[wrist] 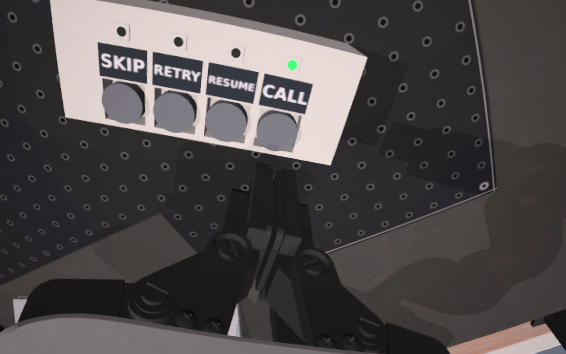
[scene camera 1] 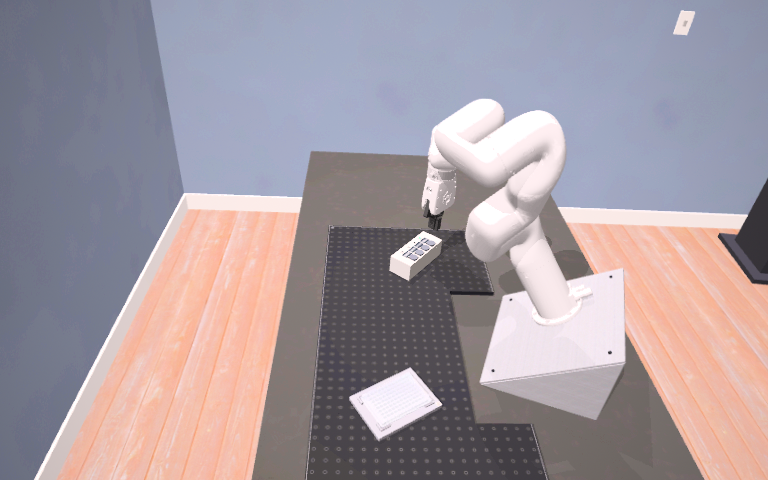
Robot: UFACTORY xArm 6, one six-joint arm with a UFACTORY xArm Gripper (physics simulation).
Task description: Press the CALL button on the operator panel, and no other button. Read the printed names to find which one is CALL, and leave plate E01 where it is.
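Seen in the pictures: gripper, between the fingertips: (wrist: 266, 194) (scene camera 1: 433, 228); arm's base, origin of its link: (scene camera 1: 557, 309).
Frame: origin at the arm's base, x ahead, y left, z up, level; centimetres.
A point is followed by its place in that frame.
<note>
The white operator panel (scene camera 1: 400, 266) {x 39.4, y -17.8, z -5.6 cm} (wrist: 335, 105) {x 31.4, y -31.4, z -3.8 cm} has four round grey buttons in a row, labelled SKIP, RETRY, RESUME and CALL from left to right in the wrist view. The CALL button (wrist: 276, 130) {x 31.3, y -27.8, z -3.5 cm} is at the right end; the small lamp (wrist: 292, 65) {x 34.4, y -29.9, z -3.8 cm} above its label is lit green, and the other three lamps are dark. My gripper (scene camera 1: 434, 227) {x 30.9, y -27.2, z 2.1 cm} (wrist: 266, 194) {x 30.9, y -27.2, z 2.1 cm} is shut and empty, raised above the panel and apart from it, with its tips just below the CALL button in the wrist view. Plate E01 (scene camera 1: 395, 398) {x 37.9, y 26.1, z -6.8 cm}, white, lies flat near the front of the board; its name cannot be read.
The panel and plate rest on a black perforated board (scene camera 1: 390, 328) {x 40.4, y 3.2, z -9.1 cm} (wrist: 400, 195) {x 19.1, y -35.4, z -9.1 cm} on a dark grey table (scene camera 1: 362, 186) {x 55.7, y -68.1, z -10.4 cm}. The board has a stepped right edge. The arm's pale base block (scene camera 1: 549, 362) {x 5.0, y 17.6, z -0.1 cm} stands to the right of the board. A blue wall is behind the table.
</note>
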